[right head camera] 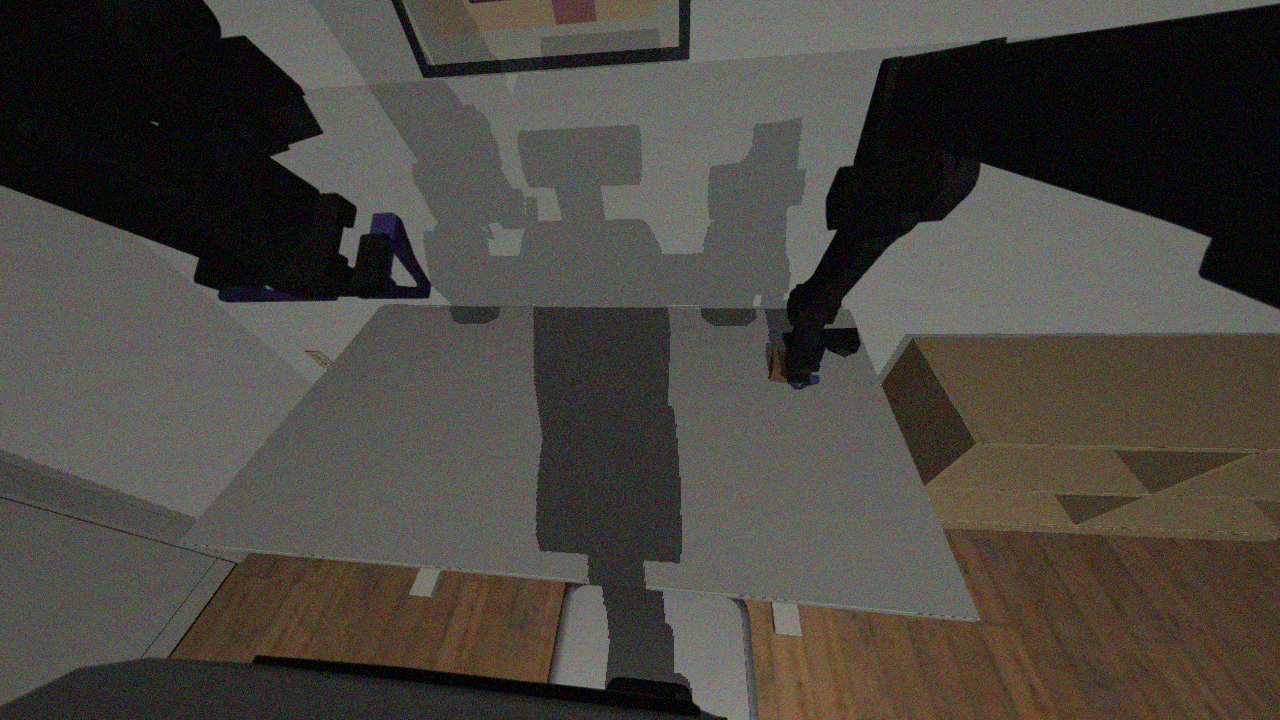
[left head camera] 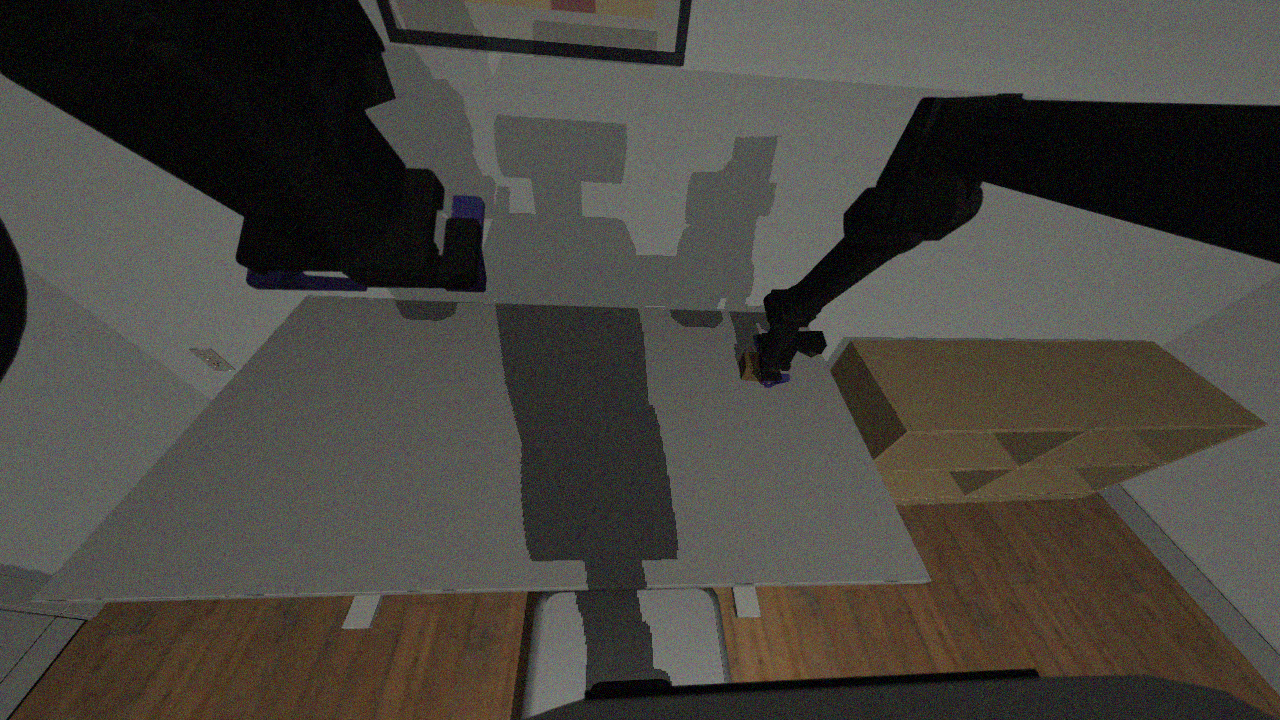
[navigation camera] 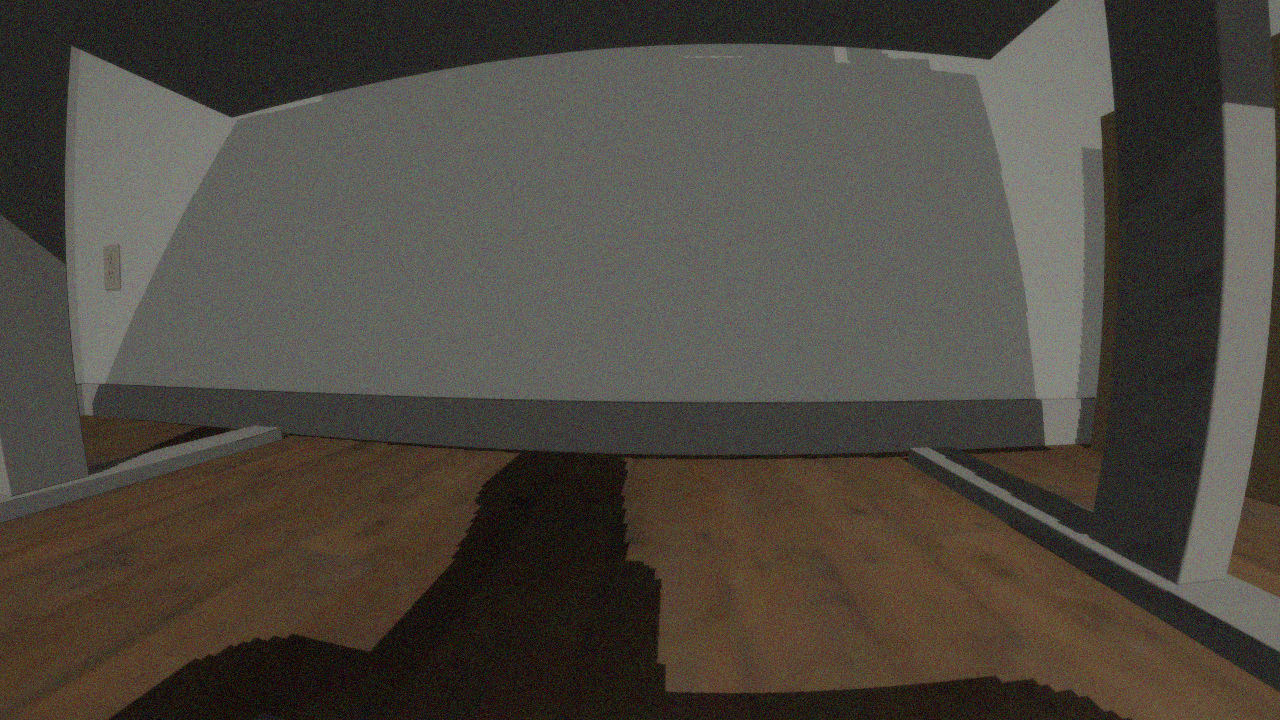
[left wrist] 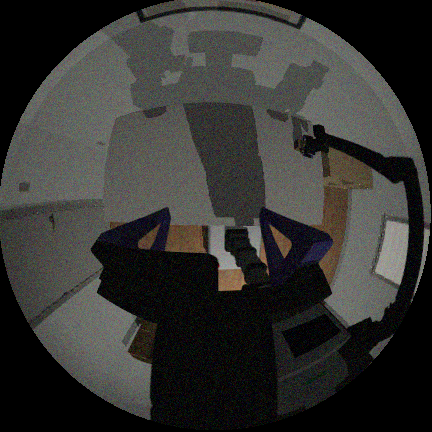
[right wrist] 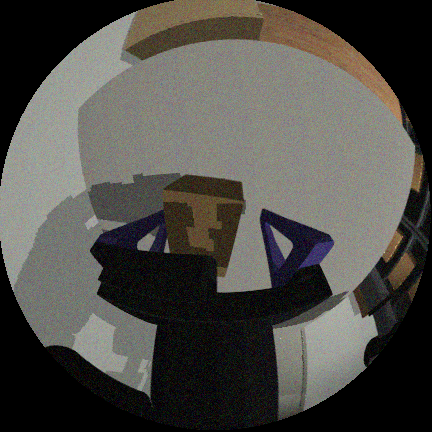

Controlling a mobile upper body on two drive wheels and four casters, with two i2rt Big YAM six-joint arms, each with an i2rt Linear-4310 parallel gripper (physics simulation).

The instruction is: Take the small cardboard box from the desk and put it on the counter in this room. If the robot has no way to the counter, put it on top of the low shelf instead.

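Frame: origin at the left arm's base, x ahead, y left, z up, level; millimetres.
Seen in the pictures: left gripper, between the fingertips: (right head camera: pixel 382 292) (left head camera: pixel 425 284) (left wrist: pixel 214 212); right gripper, between the fingertips: (right head camera: pixel 795 372) (left head camera: pixel 764 371) (left wrist: pixel 302 148) (right wrist: pixel 214 213).
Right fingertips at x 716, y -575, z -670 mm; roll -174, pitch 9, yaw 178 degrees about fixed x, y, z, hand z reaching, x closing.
Observation:
Pixels of each thing's middle, then the offset from my right fingertips to it. "spot": a spot on its surface instead. Level surfaces: height alone.
- small brown cardboard box, middle of its body: (right wrist: pixel 204 226) (right head camera: pixel 789 367) (left head camera: pixel 759 367) (left wrist: pixel 301 145) dy +13, dx +10, dz +5 mm
- grey desk, height of its surface: dz -20 mm
- low shelf, height of its surface: dz -130 mm
- desk leg, a spot on its surface: (navigation camera: pixel 1163 313) spot: dy -39, dx -113, dz -506 mm
The small brown cardboard box (left head camera: pixel 746 366) (right head camera: pixel 776 367) (right wrist: pixel 205 225) stands on the grey desk (left head camera: pixel 358 447) (right head camera: pixel 402 447) (left wrist: pixel 150 170) (right wrist: pixel 300 125), near its back right corner in the head views. My right gripper (left head camera: pixel 766 376) (right head camera: pixel 797 378) (right wrist: pixel 214 213) is open around the box. In the right wrist view the box is between the spread fingers, close to the left-hand one, with a gap to the other; contact is unclear. My left gripper (left wrist: pixel 214 212) is open and empty, high over the desk. The low shelf (left head camera: pixel 1029 385) (right head camera: pixel 1118 385) (left wrist: pixel 350 167) (right wrist: pixel 200 27) stands beyond the desk's right edge. I cannot identify a counter.
Walls stand behind and beside the desk, with a framed picture (left head camera: pixel 537 42) (right head camera: pixel 554 62) above. A pale rounded panel (left head camera: pixel 554 644) (right head camera: pixel 586 644) shows below the desk's front edge. In the navigation view, a desk leg (navigation camera: pixel 1163 313) rises at the right and a floor bar (navigation camera: pixel 179 458) lies at the left.

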